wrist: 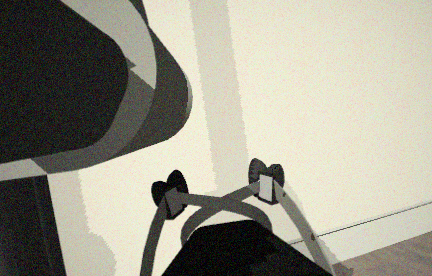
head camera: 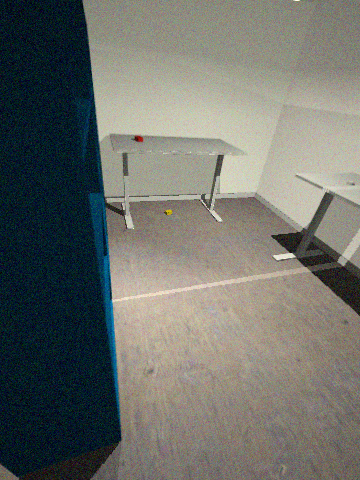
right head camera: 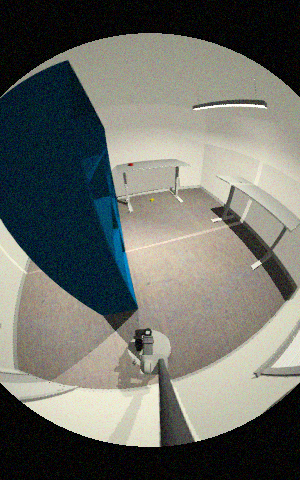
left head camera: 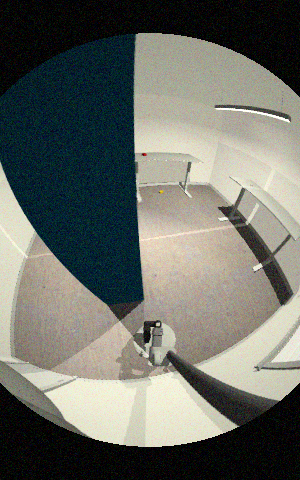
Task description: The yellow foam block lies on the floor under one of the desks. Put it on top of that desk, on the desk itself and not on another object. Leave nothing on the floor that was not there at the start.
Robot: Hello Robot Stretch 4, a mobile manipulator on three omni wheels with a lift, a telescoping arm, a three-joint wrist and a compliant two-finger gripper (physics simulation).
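Frame: origin at the robot's base, x ahead, y left, z up, level; metres.
Where they show: gripper, fingertip midpoint: (wrist: 217, 179) (right head camera: 139, 365) (left head camera: 146, 356).
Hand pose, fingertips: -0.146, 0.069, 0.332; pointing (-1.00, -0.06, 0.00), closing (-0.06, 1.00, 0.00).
After its pixels a point has its place, as x, y, z.
The yellow foam block (head camera: 168, 212) @(2.953, -0.019, 0.009) (left head camera: 161, 192) @(2.950, -0.044, -0.014) (right head camera: 152, 200) @(2.951, -0.045, -0.018) lies on the floor under the far desk (head camera: 175, 145) @(2.891, -0.039, 0.923) (left head camera: 172, 157) @(2.829, -0.208, 0.922) (right head camera: 160, 164) @(2.803, -0.243, 0.922), between its two legs, near the back wall. A small red object lies on top of that desk, toward its left end. My gripper (wrist: 217, 179) @(-0.146, 0.069, 0.332) is open in the wrist view, its two fingertips well apart with pale wall behind them. It is far across the room from the block.
A tall blue cabinet (head camera: 50, 240) @(0.459, 0.221, 1.250) (left head camera: 80, 175) @(0.435, 0.307, 1.407) (right head camera: 55, 200) @(0.445, 0.270, 1.380) stands close on the left and hides part of the room. A second desk (head camera: 330, 185) @(1.961, -1.384, 0.922) (left head camera: 265, 197) @(1.672, -1.718, 0.923) (right head camera: 260, 197) @(1.478, -1.657, 0.923) stands along the right wall, with a small object on it in the head camera view.
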